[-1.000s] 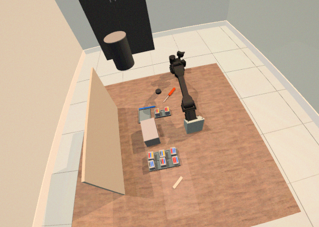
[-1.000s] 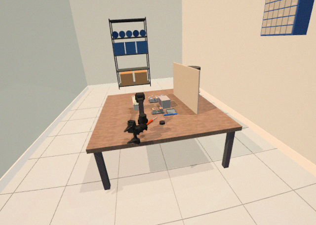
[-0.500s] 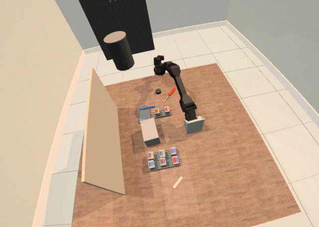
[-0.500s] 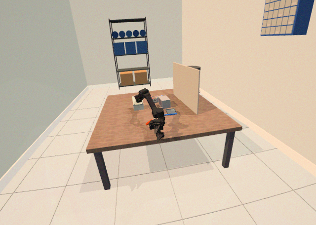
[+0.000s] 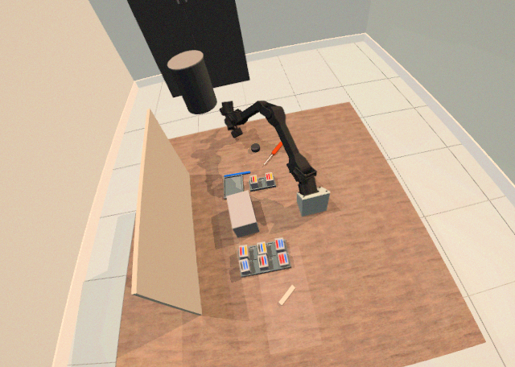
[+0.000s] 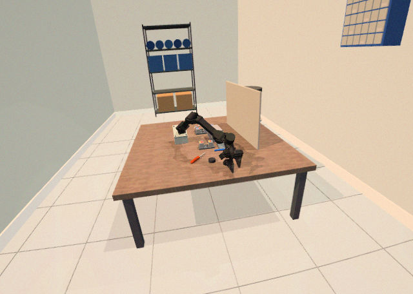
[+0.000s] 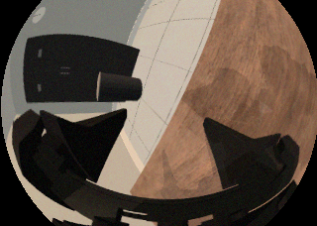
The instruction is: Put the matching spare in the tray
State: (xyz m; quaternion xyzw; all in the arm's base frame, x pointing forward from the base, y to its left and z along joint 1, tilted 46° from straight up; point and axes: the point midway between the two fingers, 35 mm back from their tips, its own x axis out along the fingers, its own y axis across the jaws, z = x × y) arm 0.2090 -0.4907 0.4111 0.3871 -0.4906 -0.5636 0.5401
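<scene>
My gripper tip is now 5 cm past the small holder, 47 cm to the right of it and 3 cm above it. Round my gripper tip: grey tray 9 cm ahead, 44 cm to the left, 4 cm below; then black puck 8 cm behind, 23 cm to the left, 3 cm below; then mounted unit 8 cm ahead, 64 cm to the left, 1 cm above.
</scene>
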